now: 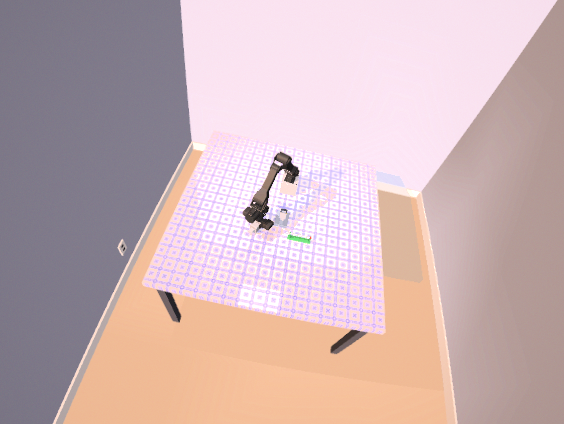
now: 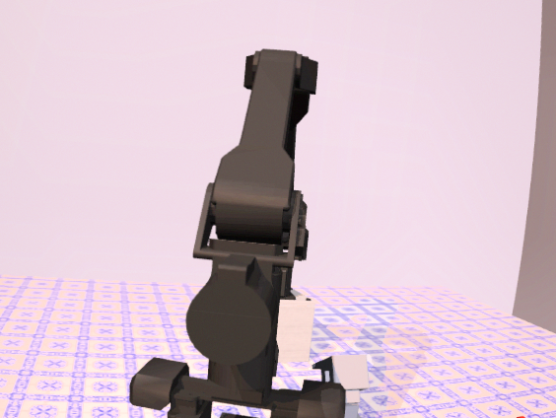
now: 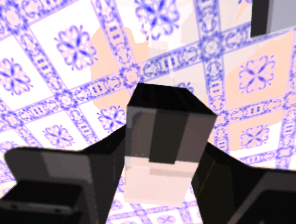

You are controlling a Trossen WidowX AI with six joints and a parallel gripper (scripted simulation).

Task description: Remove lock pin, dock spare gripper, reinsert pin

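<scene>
Right now my gripper tip is 13 cm to the right of the grey-blue mount, 11 cm past it and 4 cm below it. From my gripper tip the other things lie so: spare gripper (2 cm above, 1 cm ahead); green pin holder (26 cm to the left, 2 cm behind, 1 cm above).
</scene>
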